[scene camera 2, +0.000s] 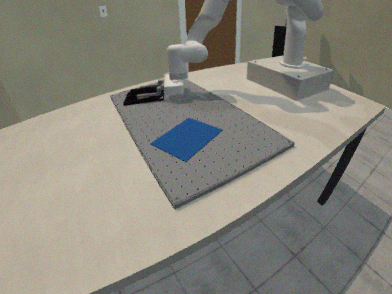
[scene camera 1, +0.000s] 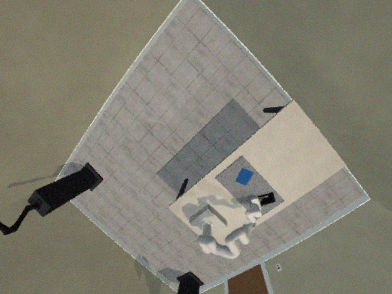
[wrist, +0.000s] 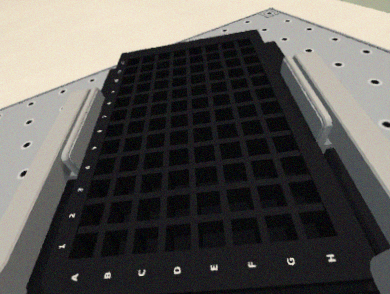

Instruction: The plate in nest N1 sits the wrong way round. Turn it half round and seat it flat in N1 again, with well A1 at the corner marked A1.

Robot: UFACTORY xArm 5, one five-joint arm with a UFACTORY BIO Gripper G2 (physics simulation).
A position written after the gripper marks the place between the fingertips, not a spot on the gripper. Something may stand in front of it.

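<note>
There's a black well plate point(wrist: 201, 165) to be seen here, and along with it you'd see the gripper point(wrist: 190, 87).
</note>
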